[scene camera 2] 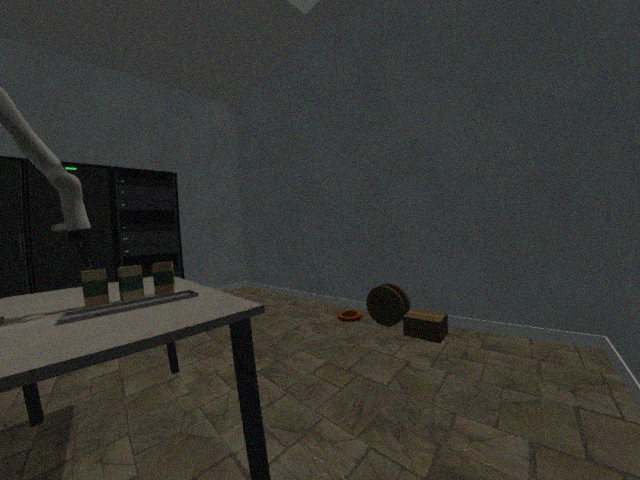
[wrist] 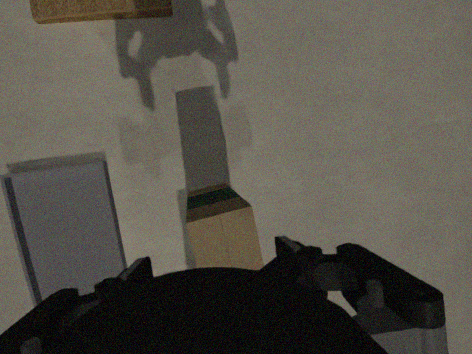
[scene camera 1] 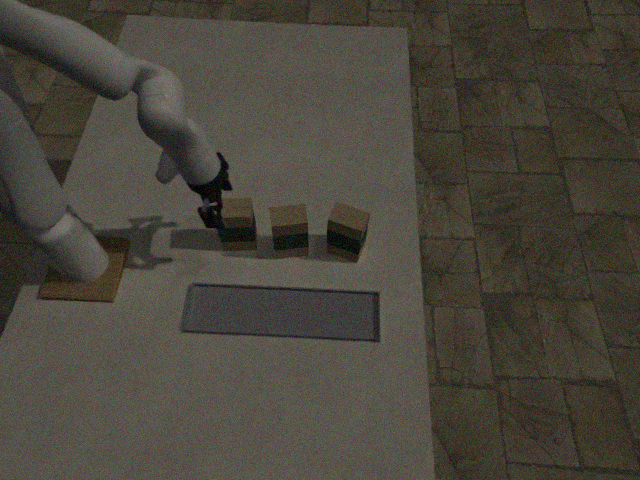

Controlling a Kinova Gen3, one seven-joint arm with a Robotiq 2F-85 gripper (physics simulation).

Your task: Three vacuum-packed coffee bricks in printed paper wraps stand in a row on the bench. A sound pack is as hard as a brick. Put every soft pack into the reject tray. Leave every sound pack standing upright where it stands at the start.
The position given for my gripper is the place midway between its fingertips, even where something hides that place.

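My gripper (scene camera 1: pixel 225 207). In the wrist view, the gripper again (wrist: pixel 215 261), plus a reject tray (wrist: pixel 64 214).
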